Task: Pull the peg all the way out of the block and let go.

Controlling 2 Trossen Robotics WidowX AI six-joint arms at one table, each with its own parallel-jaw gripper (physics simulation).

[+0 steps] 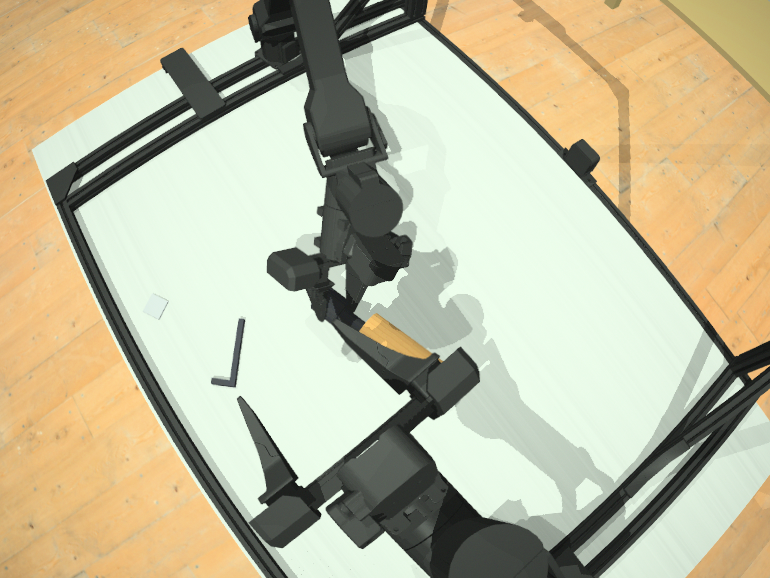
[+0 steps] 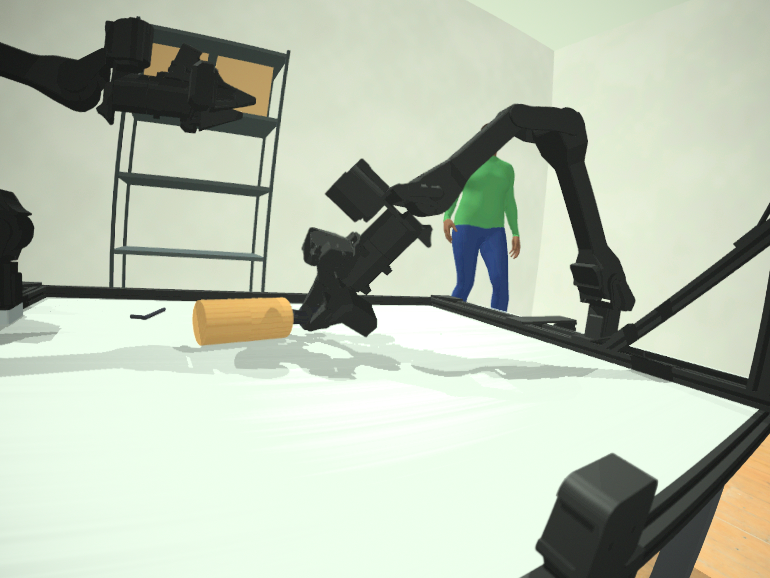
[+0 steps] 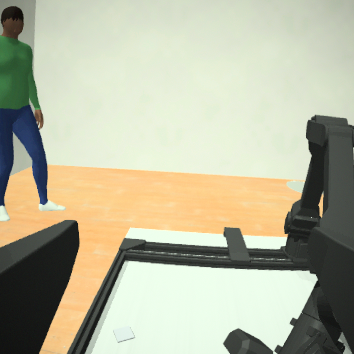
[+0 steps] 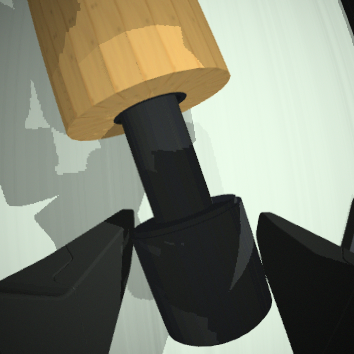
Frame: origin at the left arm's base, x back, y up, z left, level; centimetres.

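Seen in the pictures: left gripper, fingertip midpoint: (image 1: 286, 359) (image 2: 248, 109) (image 3: 197, 237); right gripper, fingertip midpoint: (image 1: 335, 316) (image 2: 305, 319) (image 4: 196, 222); right arm's base, origin of the base link: (image 1: 278, 52) (image 2: 599, 340) (image 3: 294, 252).
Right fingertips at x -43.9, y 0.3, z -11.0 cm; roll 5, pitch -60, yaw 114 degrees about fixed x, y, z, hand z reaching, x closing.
Offsets run from my right fingertips to a thing's top centre. "spot": to the spot under its first point. Level surfaces: height alone.
A wooden block @(dx +10.0, dy +3.4, dz -2.6 cm) (image 1: 394, 338) (image 2: 242, 320) (image 4: 130, 60) lies on its side on the white table @(dy -2.2 cm) (image 1: 509, 241). A black peg @(dx +2.7, dy +2.4, dz -1.2 cm) (image 4: 168, 161) still has its shaft in the block's end hole, and its thick head sticks out. My right gripper (image 1: 328, 304) (image 2: 316, 315) (image 4: 196, 222) is low at the table and shut on the peg's head. My left gripper (image 1: 288, 360) is wide open and empty. It hangs high above the table, with one finger over the block's edge.
A dark L-shaped key (image 1: 234, 356) (image 2: 148, 313) and a small white square @(spot: dx -18.3, dy -1.9, dz +18.8 cm) (image 1: 156, 306) (image 3: 123, 333) lie near the table's edge. Black rails (image 1: 532, 126) frame the table. A shelf rack (image 2: 188, 185) and a person in green (image 2: 486, 201) (image 3: 14, 77) stand beyond it.
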